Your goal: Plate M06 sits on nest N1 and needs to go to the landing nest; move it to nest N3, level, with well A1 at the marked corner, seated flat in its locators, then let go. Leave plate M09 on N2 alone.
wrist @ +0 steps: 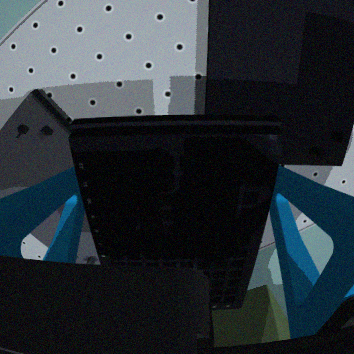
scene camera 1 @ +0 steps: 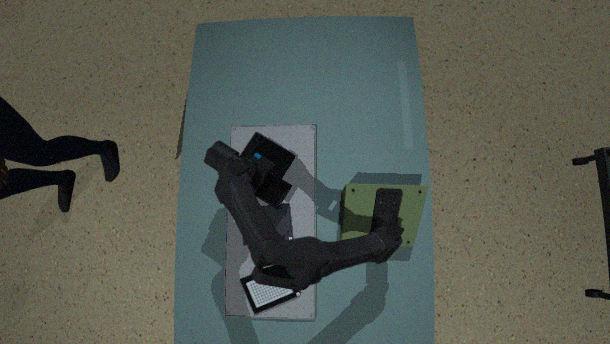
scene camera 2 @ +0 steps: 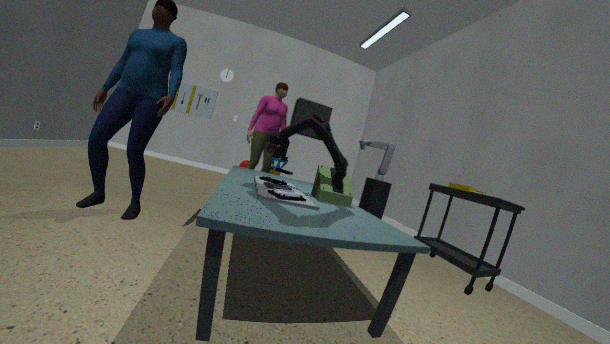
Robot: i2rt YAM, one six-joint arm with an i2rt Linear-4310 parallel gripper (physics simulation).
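My gripper, with blue fingers, is shut on the dark plate M06, one finger at each side. The plate hangs above the board, clear of the nests. Black nest N1 is empty, beyond the plate to the right in the wrist view. The grey empty nest, apparently N3, lies partly under the arm, at the left in the wrist view. Plate M09, with white wells, rests on its nest at the board's near end. Well A1 is too dark to make out.
The white perforated board lies on the blue-green table. The green arm base block stands right of it. Two people and a cart stand away from the table.
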